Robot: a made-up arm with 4 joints. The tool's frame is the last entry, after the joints. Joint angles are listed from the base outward.
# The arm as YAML. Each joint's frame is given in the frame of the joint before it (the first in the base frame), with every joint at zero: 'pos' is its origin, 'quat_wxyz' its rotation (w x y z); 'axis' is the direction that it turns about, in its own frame. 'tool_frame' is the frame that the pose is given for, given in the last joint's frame.
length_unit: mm
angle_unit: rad
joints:
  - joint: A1
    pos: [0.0, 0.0, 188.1]
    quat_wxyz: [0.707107, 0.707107, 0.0, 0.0]
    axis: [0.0, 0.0, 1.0]
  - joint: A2
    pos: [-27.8, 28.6, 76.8]
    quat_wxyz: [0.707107, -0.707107, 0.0, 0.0]
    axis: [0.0, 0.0, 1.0]
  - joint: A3
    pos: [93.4, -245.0, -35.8]
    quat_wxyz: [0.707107, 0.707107, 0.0, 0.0]
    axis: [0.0, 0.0, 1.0]
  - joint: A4
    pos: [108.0, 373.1, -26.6]
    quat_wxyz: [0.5, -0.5, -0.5, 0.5]
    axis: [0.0, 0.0, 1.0]
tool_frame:
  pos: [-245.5, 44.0, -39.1]
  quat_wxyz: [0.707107, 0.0, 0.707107, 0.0]
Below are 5 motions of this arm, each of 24 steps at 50 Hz.
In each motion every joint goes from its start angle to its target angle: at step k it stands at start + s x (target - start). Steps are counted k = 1, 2, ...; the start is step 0. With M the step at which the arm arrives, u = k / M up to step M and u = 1 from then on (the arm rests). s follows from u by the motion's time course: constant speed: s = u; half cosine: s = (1 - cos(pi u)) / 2; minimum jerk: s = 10 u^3 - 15 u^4 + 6 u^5.
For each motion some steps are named. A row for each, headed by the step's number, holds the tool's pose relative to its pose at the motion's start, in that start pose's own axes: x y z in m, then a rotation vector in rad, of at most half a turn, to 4 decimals.
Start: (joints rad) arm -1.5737 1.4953 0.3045 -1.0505
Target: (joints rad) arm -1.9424 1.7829 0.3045 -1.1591
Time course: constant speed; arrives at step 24
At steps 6, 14, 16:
6: 0.0014 -0.0006 0.0191 0.1366 0.0376 0.0167
14: 0.0015 -0.0034 0.0473 0.3188 0.0831 0.0462
16: 0.0013 -0.0046 0.0548 0.3643 0.0936 0.0549

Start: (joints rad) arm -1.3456 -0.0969 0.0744 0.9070
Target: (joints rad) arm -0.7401 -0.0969 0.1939 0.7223
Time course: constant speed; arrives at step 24
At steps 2, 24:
2: -0.0109 -0.0046 0.0061 0.0203 -0.0371 -0.0474
24: -0.1424 -0.0233 0.0496 0.2350 -0.4908 -0.5320

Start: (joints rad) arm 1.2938 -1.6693 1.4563 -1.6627
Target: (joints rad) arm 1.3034 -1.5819 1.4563 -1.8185
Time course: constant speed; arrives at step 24
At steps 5, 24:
5: 0.0000 0.0088 0.0080 0.0508 0.0001 -0.0002
24: -0.0001 0.0398 0.0433 0.2437 0.0004 -0.0006

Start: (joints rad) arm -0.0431 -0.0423 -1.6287 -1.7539
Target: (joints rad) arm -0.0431 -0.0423 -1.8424 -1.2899
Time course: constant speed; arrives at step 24
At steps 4, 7, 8, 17, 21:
4: 0.0157 -0.0245 -0.0017 -0.0773 -0.0051 -0.0353
7: 0.0264 -0.0434 -0.0019 -0.1353 -0.0072 -0.0620
8: 0.0298 -0.0497 -0.0017 -0.1546 -0.0075 -0.0709
17: 0.0558 -0.1077 0.0038 -0.3280 -0.0029 -0.1520
21: 0.0647 -0.1336 0.0087 -0.4048 0.0037 -0.1882

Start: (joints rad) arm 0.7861 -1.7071 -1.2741 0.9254
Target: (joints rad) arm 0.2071 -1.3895 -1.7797 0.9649
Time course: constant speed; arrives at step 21
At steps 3, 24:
3: -0.0166 -0.0108 0.0159 -0.0706 0.0919 0.0097
24: -0.1125 -0.0436 0.0932 -0.3751 0.7585 0.0697

